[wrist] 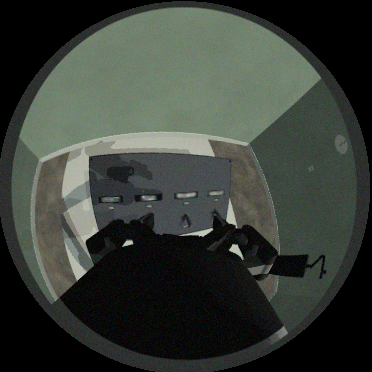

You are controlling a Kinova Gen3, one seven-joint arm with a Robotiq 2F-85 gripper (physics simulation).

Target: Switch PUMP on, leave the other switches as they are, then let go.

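Frame: origin at the arm's base, x ahead, y left, z up, level; millimetres.
Seen in the pictures: gripper, fingertip midpoint: (pixel 182 220).
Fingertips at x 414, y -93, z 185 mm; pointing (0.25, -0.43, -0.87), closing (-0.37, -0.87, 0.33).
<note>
Offsets run from my fingertips to a thing's middle. Level surfaces: height alone.
The dark grey switch panel @(dx +81, dy -35, dz -232 mm) (pixel 162 175) lies below the gripper, with four pale label plates in a row. The PUMP label @(dx +59, dy -91, dz -169 mm) (pixel 186 195) is third from the left; its lettering is blurred. Below it the PUMP switch @(dx -21, dy -75, dz -183 mm) (pixel 186 221) shows as a small lever; I cannot tell its on or off position. My gripper (pixel 182 220) is open and empty, with one fingertip on each side of the PUMP lever in the view, apart from it. The fingers and knuckles largely hide the other three switches.
The other labels (pixel 110 199) (pixel 148 198) (pixel 216 193) stand in the same row. The panel is on a pale surface @(dz -297 mm) (pixel 75 175) with brown strips (pixel 50 215) (pixel 250 200) at both sides. Dark shadows fall across the panel's left part. Green floor (pixel 170 75) lies beyond.
</note>
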